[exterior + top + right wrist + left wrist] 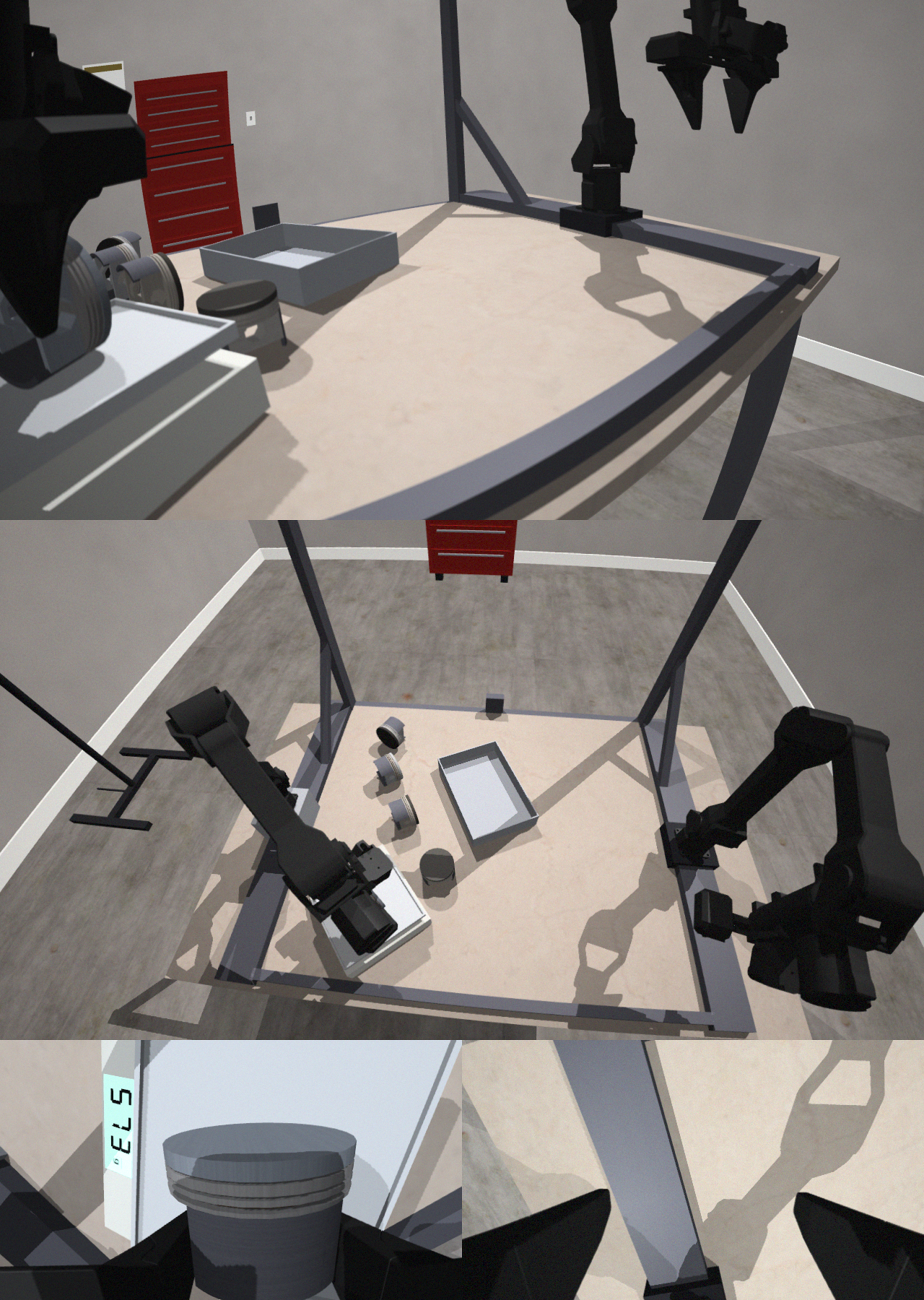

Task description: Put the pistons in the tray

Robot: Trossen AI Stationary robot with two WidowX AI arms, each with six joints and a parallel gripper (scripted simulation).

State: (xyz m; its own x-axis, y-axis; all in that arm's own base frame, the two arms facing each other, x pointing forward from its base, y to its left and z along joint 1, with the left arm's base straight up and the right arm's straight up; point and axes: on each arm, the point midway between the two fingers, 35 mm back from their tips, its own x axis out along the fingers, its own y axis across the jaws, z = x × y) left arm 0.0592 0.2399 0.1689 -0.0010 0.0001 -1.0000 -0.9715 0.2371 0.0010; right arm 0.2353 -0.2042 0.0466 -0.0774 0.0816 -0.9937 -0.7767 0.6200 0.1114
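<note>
Now: right hand 10 mm past the scale pan, 10 mm to the right of it and 70 mm above it. Round my right hand: scale (20 mm behind, 90 mm below); steel parts tray (320 mm behind, 220 mm to the left, 120 mm below).
</note>
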